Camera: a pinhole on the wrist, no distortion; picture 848 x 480 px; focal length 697.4 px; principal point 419.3 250.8 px. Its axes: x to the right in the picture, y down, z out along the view. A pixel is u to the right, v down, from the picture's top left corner.
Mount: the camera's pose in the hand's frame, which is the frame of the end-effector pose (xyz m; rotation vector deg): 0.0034 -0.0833 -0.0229 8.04 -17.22 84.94
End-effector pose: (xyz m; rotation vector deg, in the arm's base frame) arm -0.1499 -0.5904 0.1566 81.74 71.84 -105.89
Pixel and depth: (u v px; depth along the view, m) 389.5 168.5 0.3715
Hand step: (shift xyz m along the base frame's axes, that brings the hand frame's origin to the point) -0.3270 -0.1950 0.0822
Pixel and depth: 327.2 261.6 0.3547
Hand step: -0.3130 -0.1672 0.1342
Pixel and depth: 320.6 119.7 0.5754
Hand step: -0.5281 -0.2912 0.0995
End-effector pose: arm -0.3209 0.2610 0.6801 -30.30 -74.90 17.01
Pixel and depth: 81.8 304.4 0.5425
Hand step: -0.4718 -0.3789 0.2268
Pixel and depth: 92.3 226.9 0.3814
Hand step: -0.3217 -0.2647 0.2076
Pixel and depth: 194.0 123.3 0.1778
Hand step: -0.1422 -0.1279 0.1326
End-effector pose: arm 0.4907 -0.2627 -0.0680 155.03 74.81 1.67
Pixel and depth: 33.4 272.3 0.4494
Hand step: -0.3667 0.1755 -0.3865
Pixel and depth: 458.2 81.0 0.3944
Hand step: -0.0764 0.1115 -0.3910
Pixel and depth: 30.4 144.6 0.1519
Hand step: -0.1516 0.1198 -0.1269
